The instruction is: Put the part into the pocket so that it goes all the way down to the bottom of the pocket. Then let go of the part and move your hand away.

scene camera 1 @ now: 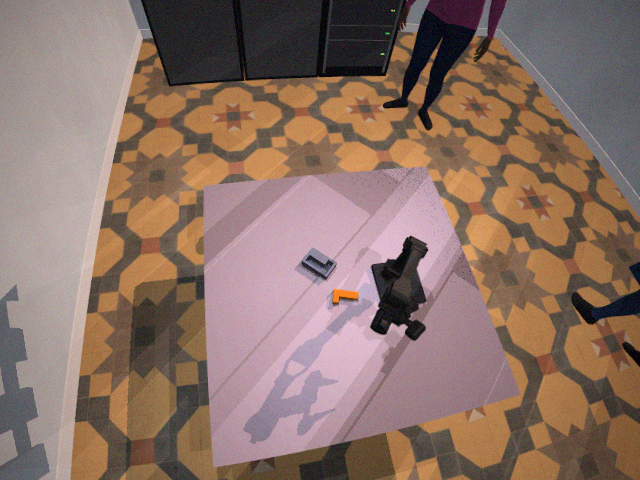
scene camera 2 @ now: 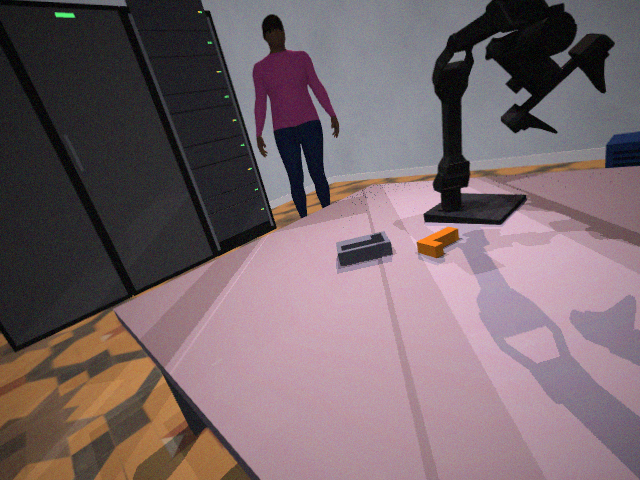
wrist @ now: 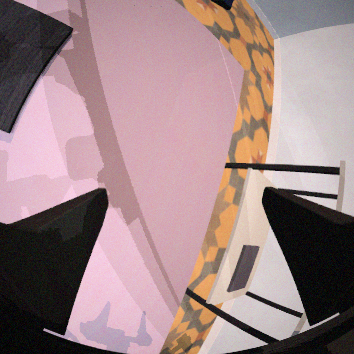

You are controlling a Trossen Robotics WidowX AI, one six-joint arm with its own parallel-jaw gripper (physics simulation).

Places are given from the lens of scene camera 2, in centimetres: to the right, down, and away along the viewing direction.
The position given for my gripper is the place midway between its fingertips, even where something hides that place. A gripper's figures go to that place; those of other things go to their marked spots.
my gripper [scene camera 2: 578,113]: 51, -25, 64
orange L-shaped block [scene camera 2: 432,245]: 26, 1, 75
